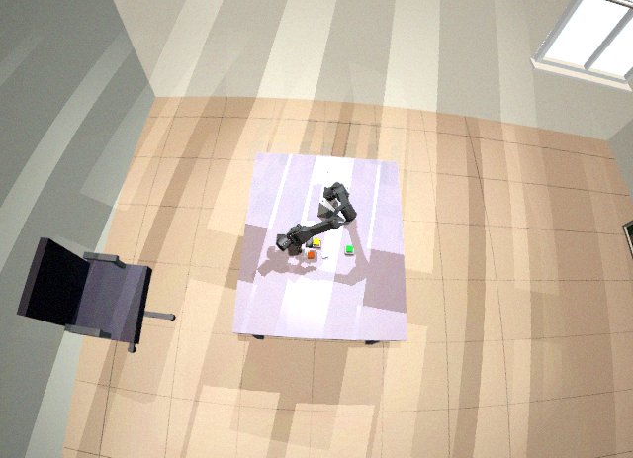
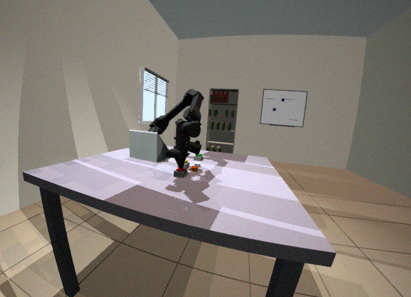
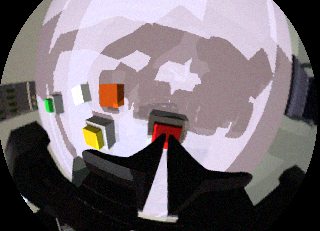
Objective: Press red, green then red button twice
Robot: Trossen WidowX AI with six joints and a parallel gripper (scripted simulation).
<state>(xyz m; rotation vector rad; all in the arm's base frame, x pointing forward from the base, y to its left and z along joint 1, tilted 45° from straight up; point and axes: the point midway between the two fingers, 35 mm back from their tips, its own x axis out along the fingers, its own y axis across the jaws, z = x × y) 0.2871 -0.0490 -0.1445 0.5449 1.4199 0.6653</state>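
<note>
The red button is 10 mm below my gripper tip. Round my gripper tip: orange block (30 mm ahead, 90 mm to the left, 20 mm below); then white block (20 mm ahead, 170 mm to the left, 20 mm below); then yellow button (40 mm behind, 110 mm to the left).
</note>
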